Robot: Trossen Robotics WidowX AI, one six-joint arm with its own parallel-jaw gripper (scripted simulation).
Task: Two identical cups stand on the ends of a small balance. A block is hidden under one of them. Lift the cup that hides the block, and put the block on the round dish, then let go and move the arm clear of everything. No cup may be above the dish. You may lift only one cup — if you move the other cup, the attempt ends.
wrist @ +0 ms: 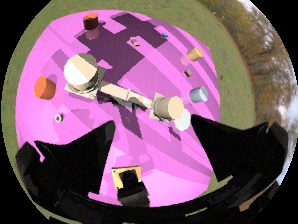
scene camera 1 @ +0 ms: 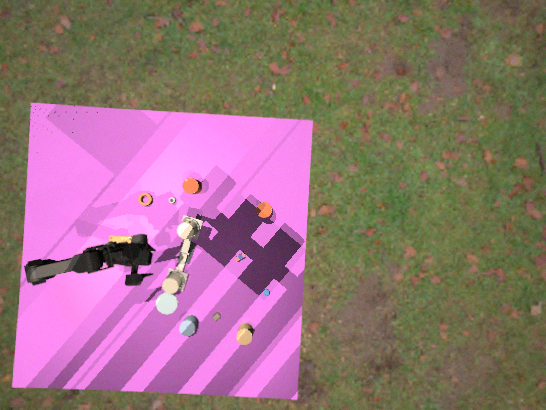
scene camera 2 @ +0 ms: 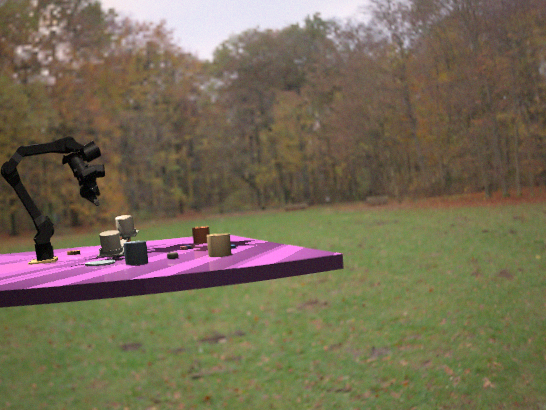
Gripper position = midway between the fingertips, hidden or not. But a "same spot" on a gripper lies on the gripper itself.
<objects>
The gripper shows in the wrist view, in scene camera 1 [154, 262] and in scene camera 2. One and the same spot on the gripper: [scene camera 2: 90, 181] is [wrist: 228, 157].
</objects>
